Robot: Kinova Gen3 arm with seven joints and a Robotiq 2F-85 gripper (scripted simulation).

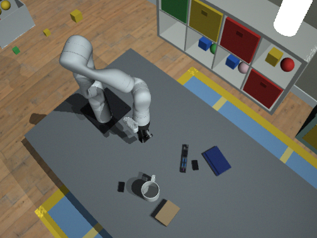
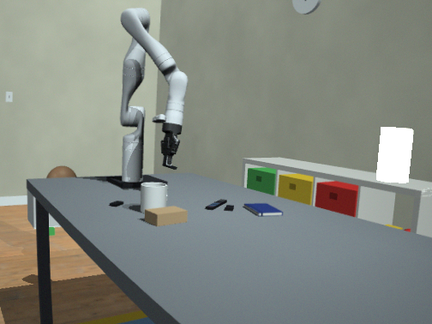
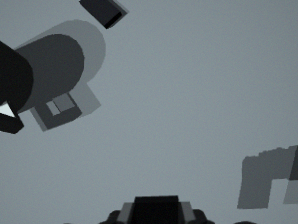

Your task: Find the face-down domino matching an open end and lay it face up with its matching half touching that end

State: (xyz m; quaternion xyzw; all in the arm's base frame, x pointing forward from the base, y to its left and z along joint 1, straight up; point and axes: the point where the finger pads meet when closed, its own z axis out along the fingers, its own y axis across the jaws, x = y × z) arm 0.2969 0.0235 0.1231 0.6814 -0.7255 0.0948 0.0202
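Right now the dark domino is 10 mm to the left of my hand and 20 mm below it. Round my hand: white mug 200 mm ahead, 140 mm to the right, 100 mm below; then cardboard box 330 mm ahead, 160 mm to the right, 130 mm below.
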